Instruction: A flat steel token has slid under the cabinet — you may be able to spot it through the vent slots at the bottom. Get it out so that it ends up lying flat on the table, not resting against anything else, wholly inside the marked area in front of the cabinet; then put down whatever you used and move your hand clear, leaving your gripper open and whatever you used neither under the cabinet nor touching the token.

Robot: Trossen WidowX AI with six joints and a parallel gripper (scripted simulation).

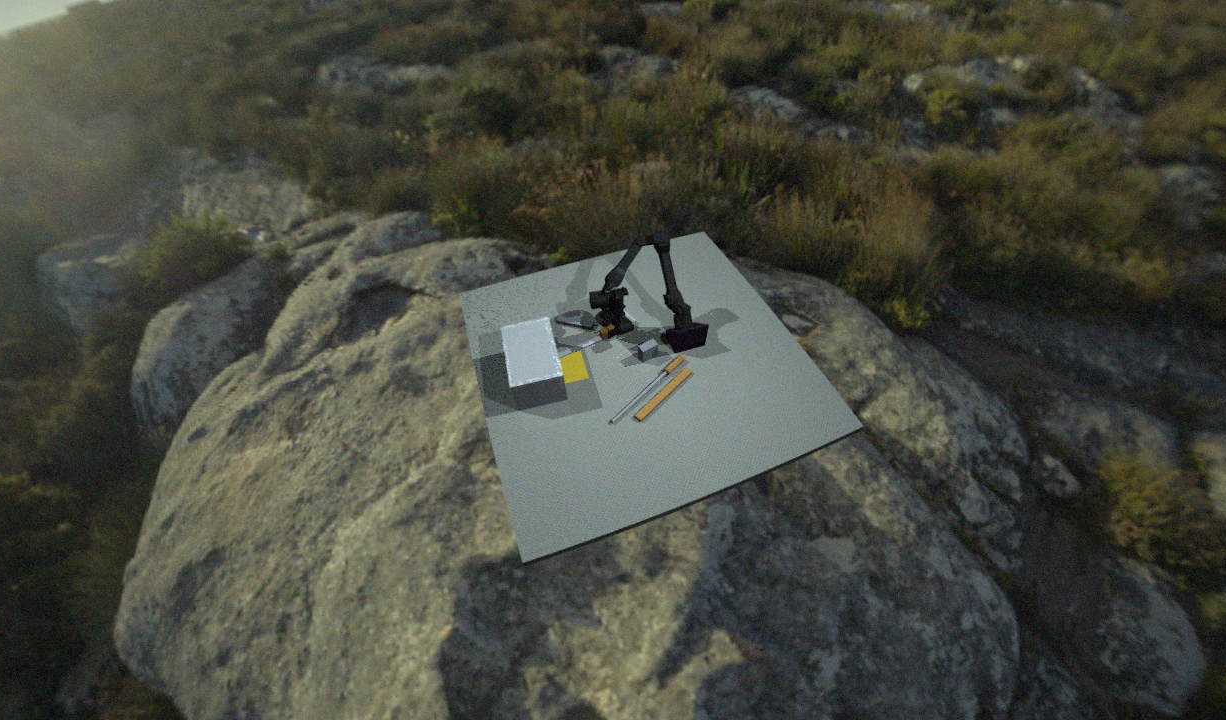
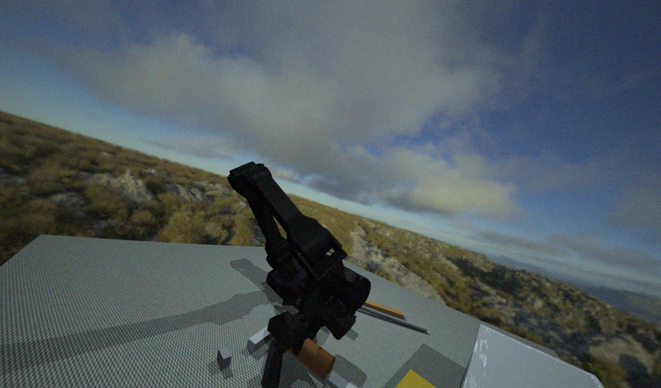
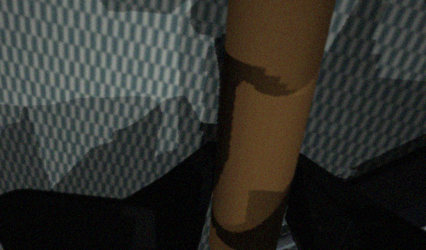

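The grey bar is 7 cm behind my gripper tip and 4 cm to the right of it. From my gripper tip the other things lie so: grey block (6 cm behind, 18 cm to the left, 2 cm above); then small grey cube (6 cm behind, 14 cm to the right); then wooden stick (3 cm behind, 37 cm to the left).
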